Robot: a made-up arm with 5 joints. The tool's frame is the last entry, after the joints. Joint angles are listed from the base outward. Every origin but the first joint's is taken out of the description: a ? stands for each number. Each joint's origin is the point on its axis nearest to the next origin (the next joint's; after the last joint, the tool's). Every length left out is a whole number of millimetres.
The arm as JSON. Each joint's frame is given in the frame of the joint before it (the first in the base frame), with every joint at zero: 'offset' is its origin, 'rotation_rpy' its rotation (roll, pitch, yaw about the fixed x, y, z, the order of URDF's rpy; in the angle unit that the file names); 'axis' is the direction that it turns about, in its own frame. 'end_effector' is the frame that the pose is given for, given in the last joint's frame.
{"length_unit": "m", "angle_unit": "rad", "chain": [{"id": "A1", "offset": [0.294, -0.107, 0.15], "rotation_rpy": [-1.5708, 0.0, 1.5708], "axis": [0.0, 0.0, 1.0]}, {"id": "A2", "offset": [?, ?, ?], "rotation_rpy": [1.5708, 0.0, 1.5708], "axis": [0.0, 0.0, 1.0]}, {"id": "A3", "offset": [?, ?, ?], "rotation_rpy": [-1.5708, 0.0, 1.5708], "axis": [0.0, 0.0, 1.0]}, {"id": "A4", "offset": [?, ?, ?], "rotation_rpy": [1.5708, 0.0, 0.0], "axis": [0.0, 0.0, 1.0]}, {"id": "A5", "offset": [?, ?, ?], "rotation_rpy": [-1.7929, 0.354, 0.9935], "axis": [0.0, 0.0, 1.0]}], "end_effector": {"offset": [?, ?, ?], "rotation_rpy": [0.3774, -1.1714, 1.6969]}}
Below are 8 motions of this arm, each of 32 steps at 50 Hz.
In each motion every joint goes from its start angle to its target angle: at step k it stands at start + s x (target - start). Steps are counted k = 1, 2, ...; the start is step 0. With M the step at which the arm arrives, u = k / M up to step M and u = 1 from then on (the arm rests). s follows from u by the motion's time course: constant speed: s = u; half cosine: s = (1 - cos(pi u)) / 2; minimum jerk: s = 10 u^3 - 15 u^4 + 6 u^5.
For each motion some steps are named. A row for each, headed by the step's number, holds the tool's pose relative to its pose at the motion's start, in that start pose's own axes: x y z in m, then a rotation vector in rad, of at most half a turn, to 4 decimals.
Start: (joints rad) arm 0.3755 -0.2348 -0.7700 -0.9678 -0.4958
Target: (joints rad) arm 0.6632 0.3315 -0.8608 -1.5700 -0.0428
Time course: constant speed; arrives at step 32
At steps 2, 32:
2: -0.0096 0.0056 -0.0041 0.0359 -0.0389 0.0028
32: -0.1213 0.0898 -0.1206 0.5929 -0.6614 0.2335

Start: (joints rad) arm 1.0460 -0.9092 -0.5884 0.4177 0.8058
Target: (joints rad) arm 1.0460 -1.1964 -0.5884 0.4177 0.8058
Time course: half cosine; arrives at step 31
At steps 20, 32:
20: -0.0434 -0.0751 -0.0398 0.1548 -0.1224 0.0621
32: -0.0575 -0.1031 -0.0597 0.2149 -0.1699 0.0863

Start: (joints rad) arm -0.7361 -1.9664 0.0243 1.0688 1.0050
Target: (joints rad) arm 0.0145 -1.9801 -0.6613 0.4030 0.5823
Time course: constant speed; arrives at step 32
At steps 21, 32:
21: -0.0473 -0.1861 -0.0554 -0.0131 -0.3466 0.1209
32: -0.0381 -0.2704 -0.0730 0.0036 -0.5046 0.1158

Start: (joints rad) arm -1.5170 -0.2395 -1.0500 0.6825 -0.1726
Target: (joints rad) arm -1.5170 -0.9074 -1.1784 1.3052 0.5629
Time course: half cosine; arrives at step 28
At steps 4, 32:
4: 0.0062 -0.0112 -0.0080 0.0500 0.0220 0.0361
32: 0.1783 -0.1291 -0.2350 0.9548 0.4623 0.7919

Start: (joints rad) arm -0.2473 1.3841 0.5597 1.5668 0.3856
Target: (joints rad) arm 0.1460 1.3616 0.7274 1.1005 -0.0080
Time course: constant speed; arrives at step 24
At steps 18, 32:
18: -0.0042 -0.0079 -0.0294 0.0028 -0.2140 -0.2922
32: -0.0009 -0.0049 -0.0399 -0.0007 -0.2641 -0.4113

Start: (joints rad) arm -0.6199 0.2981 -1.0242 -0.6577 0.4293
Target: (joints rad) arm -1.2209 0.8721 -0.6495 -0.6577 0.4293
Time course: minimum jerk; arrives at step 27
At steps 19, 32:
19: 0.2340 0.0433 0.0013 0.0508 0.6542 0.5616
32: 0.2733 0.0556 -0.0154 0.0870 0.7821 0.6687

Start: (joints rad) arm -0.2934 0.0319 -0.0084 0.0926 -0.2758
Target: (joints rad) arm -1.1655 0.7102 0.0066 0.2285 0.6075
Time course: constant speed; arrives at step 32
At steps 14, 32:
14: 0.2221 -0.0804 -0.0111 0.4798 0.4394 0.4739
32: 0.4759 -0.0524 -0.1382 1.0890 1.0433 1.0542

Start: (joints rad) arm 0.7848 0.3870 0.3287 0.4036 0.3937
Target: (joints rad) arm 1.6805 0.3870 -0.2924 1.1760 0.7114
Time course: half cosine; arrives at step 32
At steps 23, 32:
23: 0.2227 0.2992 -0.0204 -0.1734 0.6113 -0.9050
32: 0.2839 0.3228 -0.0518 -0.1161 0.6665 -1.1442

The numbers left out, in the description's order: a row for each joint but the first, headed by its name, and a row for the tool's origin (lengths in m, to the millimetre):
A2: 0.167 0.054 0.0
A3: -0.271 0.03 0.0
A4: -0.047 -0.031 0.0
A5: 0.193 0.068 0.0
tool: 0.028 -0.029 0.0

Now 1 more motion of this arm.
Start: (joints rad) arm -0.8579 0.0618 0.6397 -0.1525 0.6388
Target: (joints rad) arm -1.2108 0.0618 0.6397 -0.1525 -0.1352
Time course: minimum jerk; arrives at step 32
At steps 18, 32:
18: -0.0173 -0.0422 0.0264 -0.2294 -0.1036 -0.2205
32: -0.0272 -0.0703 0.0355 -0.3698 -0.1383 -0.3712

